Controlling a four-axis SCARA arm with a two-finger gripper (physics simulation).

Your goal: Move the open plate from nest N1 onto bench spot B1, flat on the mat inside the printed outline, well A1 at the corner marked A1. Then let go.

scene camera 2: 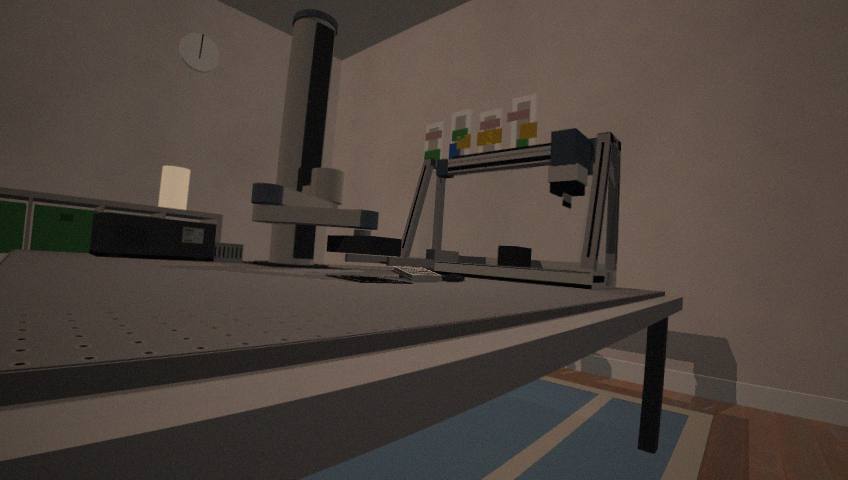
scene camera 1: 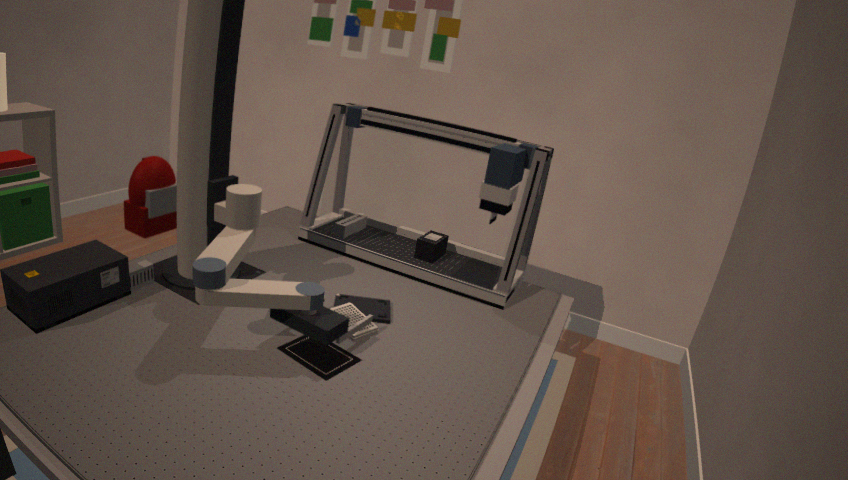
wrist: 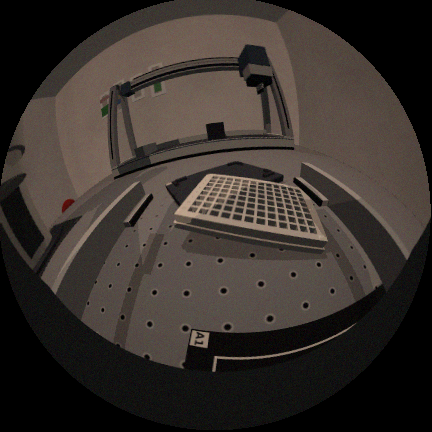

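Pixels of known places: gripper, between the fingertips: (scene camera 1: pixel 345 306) (wrist: pixel 221 176); arm's base, origin of its link: (wrist: pixel 42 257).
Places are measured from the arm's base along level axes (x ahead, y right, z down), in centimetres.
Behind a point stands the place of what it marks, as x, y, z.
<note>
The pale open plate (scene camera 1: pixel 345 309) {49.3, -7.9, -4.1} (scene camera 2: pixel 416 273) {55.6, -2.7, -3.1} (wrist: pixel 255 207) {52.3, -4.2, -3.5} sits skewed and seems tilted, partly over the dark nest N1 (scene camera 1: pixel 379 306) {54.3, -18.7, -2.5} (scene camera 2: pixel 454 278) {59.6, -13.3, -2.2} (wrist: pixel 184 185) {44.7, -14.0, -2.5} and partly out over the bench, with a shadow below its near edge. My gripper (scene camera 1: pixel 351 312) {49.9, -6.5, -5.7} (scene camera 2: pixel 410 259) {49.9, -6.5, -5.7} (wrist: pixel 221 176) {49.9, -6.5, -5.7} is open, its fingers wide apart on either side of the plate and holding nothing. The black mat of B1 (scene camera 1: pixel 288 349) {47.1, 15.0, -1.5} (scene camera 2: pixel 368 278) {52.8, 10.3, -1.5} (wrist: pixel 280 332) {51.6, 4.9, -1.5} lies on the bench nearer the wrist camera. Its A1 label (wrist: pixel 199 339) {47.2, 4.5, -1.5} and part of its outline show in the wrist view.
A gantry frame (scene camera 1: pixel 410 275) {51.9, -45.1, -2.4} (scene camera 2: pixel 511 273) {58.9, -45.0, -3.9} (wrist: pixel 200 154) {46.0, -45.0, -1.6} stands behind the nest, with a black block (scene camera 1: pixel 431 246) {55.1, -51.5, -12.0} (scene camera 2: pixel 514 255) {56.1, -51.5, -10.0} (wrist: pixel 215 130) {53.1, -51.5, -9.7} on its deck. A black box (scene camera 1: pixel 65 285) {-3.5, 45.0, -11.1} (scene camera 2: pixel 148 236) {-3.4, 43.3, -7.5} stands left of the arm's column (scene camera 1: pixel 199 142) {4.7, 5.8, -43.5} (scene camera 2: pixel 289 136) {3.1, 6.8, -44.0}.
</note>
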